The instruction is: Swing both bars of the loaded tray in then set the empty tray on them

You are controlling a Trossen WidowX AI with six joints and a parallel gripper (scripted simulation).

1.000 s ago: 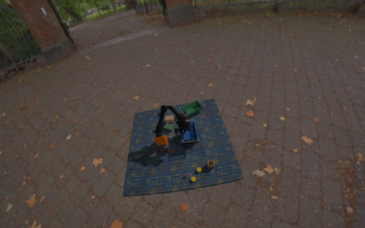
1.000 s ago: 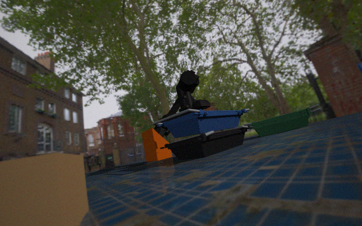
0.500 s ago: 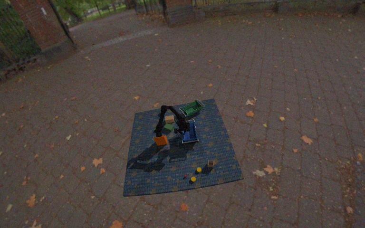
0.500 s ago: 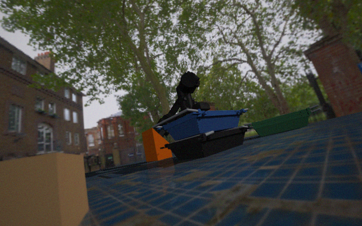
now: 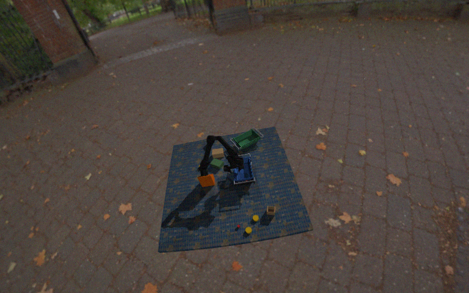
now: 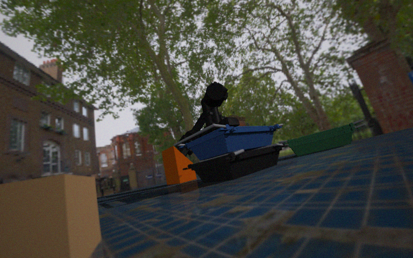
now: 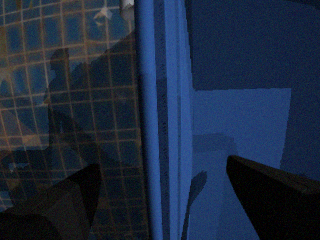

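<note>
Right now my gripper tip is 70 mm short of the blue tray and 30 mm below it. Round my gripper tip: tan block 340 mm to the left, 170 mm behind, 50 mm below; then small brown box 430 mm to the right, 260 mm ahead, 60 mm below; then green block 200 mm to the left, 190 mm behind, 60 mm below.
</note>
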